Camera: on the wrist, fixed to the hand. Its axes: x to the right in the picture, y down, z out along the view.
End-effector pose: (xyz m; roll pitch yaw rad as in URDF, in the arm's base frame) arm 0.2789 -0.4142 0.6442 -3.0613 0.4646 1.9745
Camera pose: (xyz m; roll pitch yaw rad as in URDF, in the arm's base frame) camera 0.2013 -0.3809 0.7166 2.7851 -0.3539 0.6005
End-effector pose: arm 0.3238 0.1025 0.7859 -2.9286 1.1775 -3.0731
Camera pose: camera 0.2272 0.0502 0.8033 2.0960 -0.0944 1.8929
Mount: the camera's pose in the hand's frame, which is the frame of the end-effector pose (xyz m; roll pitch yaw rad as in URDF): 0.0222 -0.0655 -0.0871 0.1406 0.4831 1.5610
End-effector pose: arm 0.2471 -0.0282 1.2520 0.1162 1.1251 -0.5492
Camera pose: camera 0.1541 -0.0357 1.1914 1.2959 0.1632 1.3518
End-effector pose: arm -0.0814 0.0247 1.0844 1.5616 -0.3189 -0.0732
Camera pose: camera -0.0333 0.1079 1.0284 -0.4536 -0.9964 2.0135
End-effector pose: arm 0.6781 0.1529 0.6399 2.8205 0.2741 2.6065
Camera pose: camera 0.5996 0.0952 0.6936 2.8939 -0.7629 1.3208
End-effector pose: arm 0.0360 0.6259 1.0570 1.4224 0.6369 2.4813
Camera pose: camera 0.0115 0.5481 0.9814 1.0469 -0.6993 -2.9208
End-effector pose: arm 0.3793 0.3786 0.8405 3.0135 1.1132 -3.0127
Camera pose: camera 0.3099 0.2929 0.8551 2.0985 -0.2483 2.2642
